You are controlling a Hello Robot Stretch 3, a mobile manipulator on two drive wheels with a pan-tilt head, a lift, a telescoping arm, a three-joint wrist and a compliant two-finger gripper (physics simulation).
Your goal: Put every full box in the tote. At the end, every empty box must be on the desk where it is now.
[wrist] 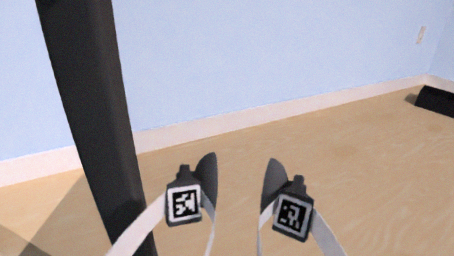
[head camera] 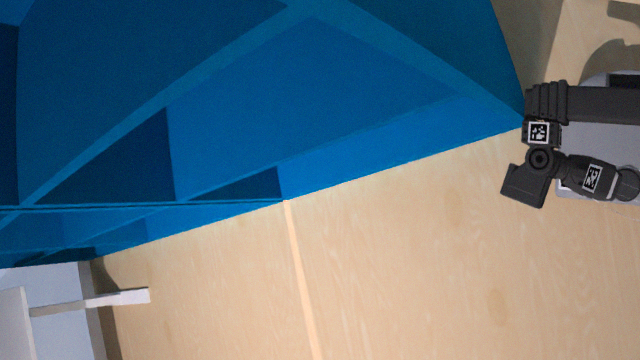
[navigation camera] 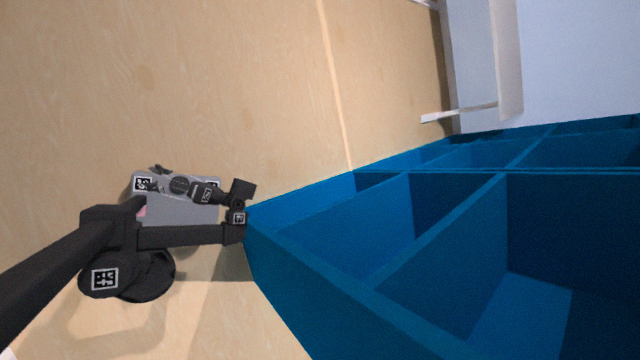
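Note:
My gripper [wrist: 240, 175] is open in the wrist view, with its two dark fingertips apart and floor visible between them. In the head and navigation views my wrist is folded over the grey base, and the fingertips are too small to judge. The boxes, the tote and any box contents do not show in these views. I cannot tell whether the pale table by the wall is the desk.
A large blue shelf unit [head camera: 450, 30] [navigation camera: 295, 305] stands close beside my base [navigation camera: 185, 212]. A pale table [head camera: 14, 325] [navigation camera: 509, 60] stands beyond it by the wall. A black object [wrist: 439, 102] lies on the floor. My dark mast [wrist: 95, 115] crosses the wrist view's left side.

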